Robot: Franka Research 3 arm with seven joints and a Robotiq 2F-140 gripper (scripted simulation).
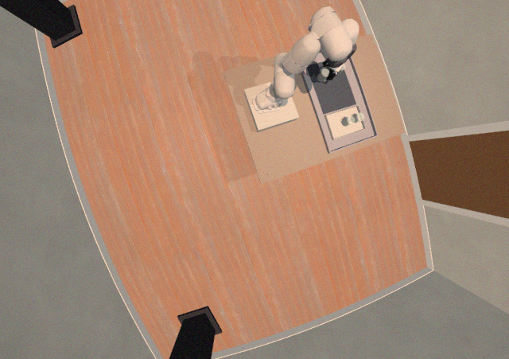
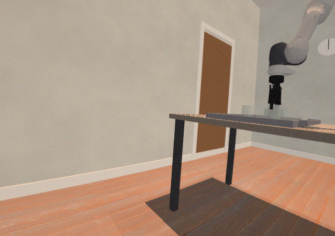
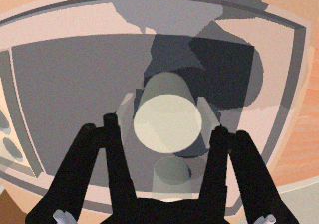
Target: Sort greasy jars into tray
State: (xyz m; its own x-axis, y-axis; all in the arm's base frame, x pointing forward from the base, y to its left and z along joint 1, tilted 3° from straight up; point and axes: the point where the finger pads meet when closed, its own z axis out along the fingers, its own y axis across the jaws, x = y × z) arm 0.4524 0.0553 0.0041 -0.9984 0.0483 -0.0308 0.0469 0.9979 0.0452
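The grey drying mat is 70 mm ahead of my hand, 80 mm to the right of it and 70 mm below it. Round my hand: tray: 50 mm ahead, 400 mm to the right, 60 mm below.
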